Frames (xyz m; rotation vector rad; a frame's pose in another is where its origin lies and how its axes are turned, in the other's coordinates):
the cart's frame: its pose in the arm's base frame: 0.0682 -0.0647 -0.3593 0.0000 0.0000 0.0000
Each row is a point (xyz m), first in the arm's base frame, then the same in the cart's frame.
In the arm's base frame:
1: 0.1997 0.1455 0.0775
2: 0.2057 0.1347 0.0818
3: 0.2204 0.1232 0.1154
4: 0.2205 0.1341 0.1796
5: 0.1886 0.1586 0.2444
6: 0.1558 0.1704 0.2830
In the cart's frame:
1: 0.1315 0.2102 0.4368
2: 0.1375 0.1994 0.4411
3: 0.1522 0.1879 0.4747
4: 0.1523 0.1988 0.5389
5: 0.1204 0.2233 0.6037
6: 0.0876 0.2351 0.6423

